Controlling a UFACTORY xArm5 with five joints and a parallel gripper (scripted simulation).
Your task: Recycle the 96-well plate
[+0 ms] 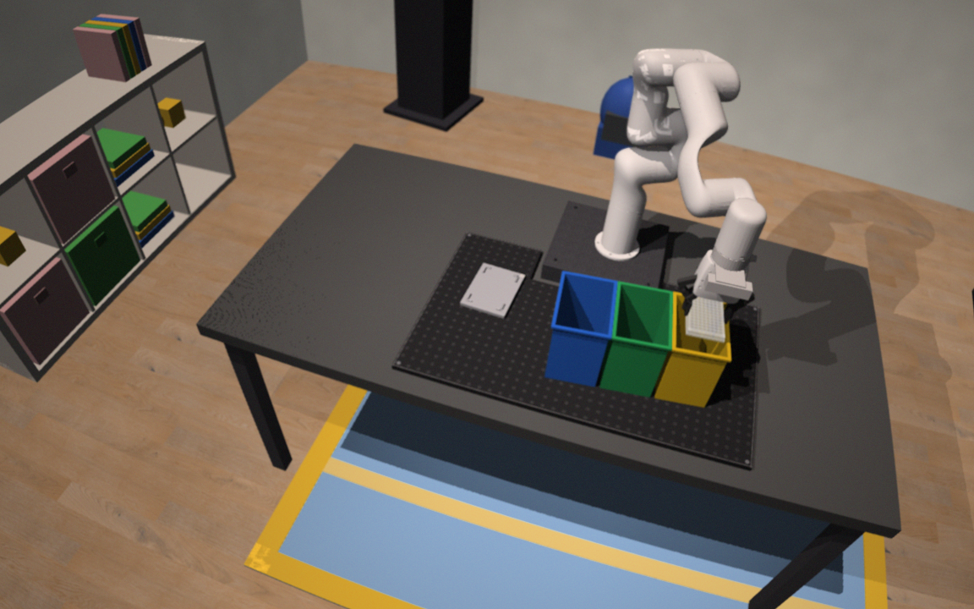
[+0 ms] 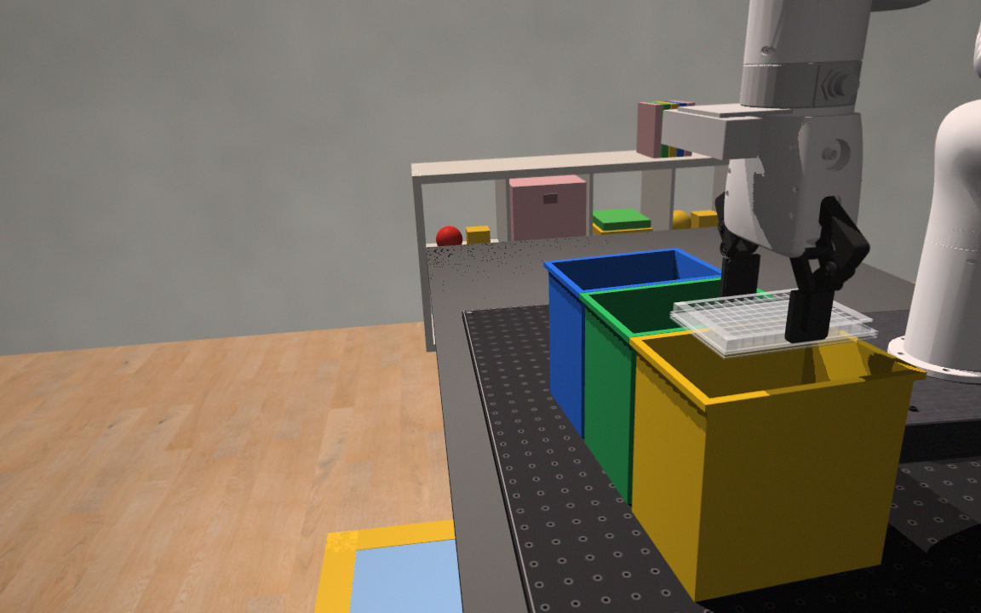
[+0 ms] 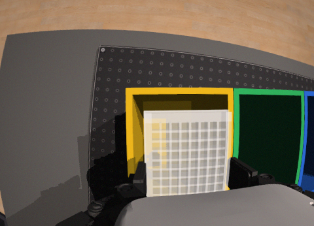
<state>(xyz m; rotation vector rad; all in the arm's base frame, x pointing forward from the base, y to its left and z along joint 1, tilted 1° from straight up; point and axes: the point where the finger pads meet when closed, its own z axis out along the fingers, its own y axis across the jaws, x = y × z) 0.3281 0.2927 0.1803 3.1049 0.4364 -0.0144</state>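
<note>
The white 96-well plate is 10 mm below my hand. From my hand the other things lie so: blue bin (250 mm to the right, 130 mm below, 70 mm ahead); yellow bin (130 mm below); green bin (130 mm to the right, 130 mm below, 40 mm ahead).
</note>
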